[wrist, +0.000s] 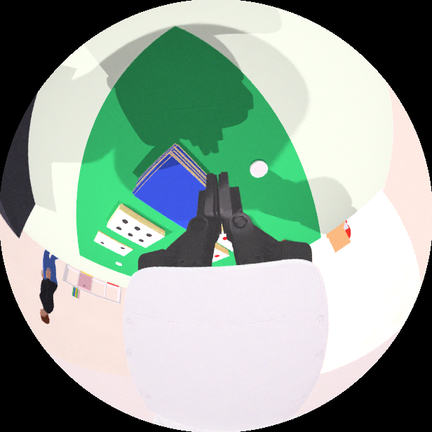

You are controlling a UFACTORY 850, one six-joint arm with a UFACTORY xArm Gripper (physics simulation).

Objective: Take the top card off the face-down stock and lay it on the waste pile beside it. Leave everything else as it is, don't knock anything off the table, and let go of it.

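The face-down stock (167, 187), a thick stack with a blue top card and tan-edged sides, lies on the green mat (95, 185) left of the fingers. My gripper (219, 185) is shut, with nothing between its fingers. Its fingertips are at the stock's right corner in the view and hide part of it; whether they touch it I cannot tell. A face-up pile showing six black pips (134, 227) lies beside the stock, below it to the left. A thinner face-up card with two black pips (113, 243) lies beyond that pile.
Face-up cards with red pips (220, 254) show partly behind the gripper's linkage. A round white disc (259, 169) is on the mat right of the fingertips. A small white spot (118, 263) is near the mat's lower left edge. An orange block (338, 237) shows at the right, beyond the mat.
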